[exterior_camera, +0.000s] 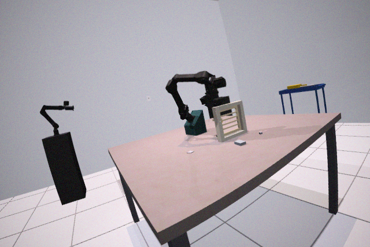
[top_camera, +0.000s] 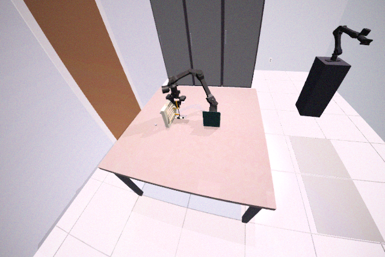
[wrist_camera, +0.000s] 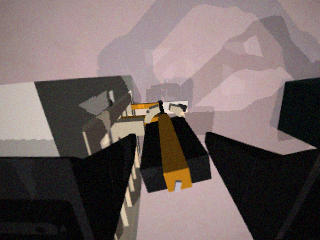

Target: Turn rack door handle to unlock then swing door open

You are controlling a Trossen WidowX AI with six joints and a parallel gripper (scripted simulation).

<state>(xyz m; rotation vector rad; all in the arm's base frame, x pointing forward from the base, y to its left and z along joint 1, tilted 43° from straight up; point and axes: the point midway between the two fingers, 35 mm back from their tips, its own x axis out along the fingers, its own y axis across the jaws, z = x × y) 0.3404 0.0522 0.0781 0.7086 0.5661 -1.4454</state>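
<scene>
My gripper tip is 3 cm above the orange handle and 1 cm to the right of it. Round my gripper tip: grey block (22 cm ahead, 15 cm below, 3 cm to the right).
</scene>
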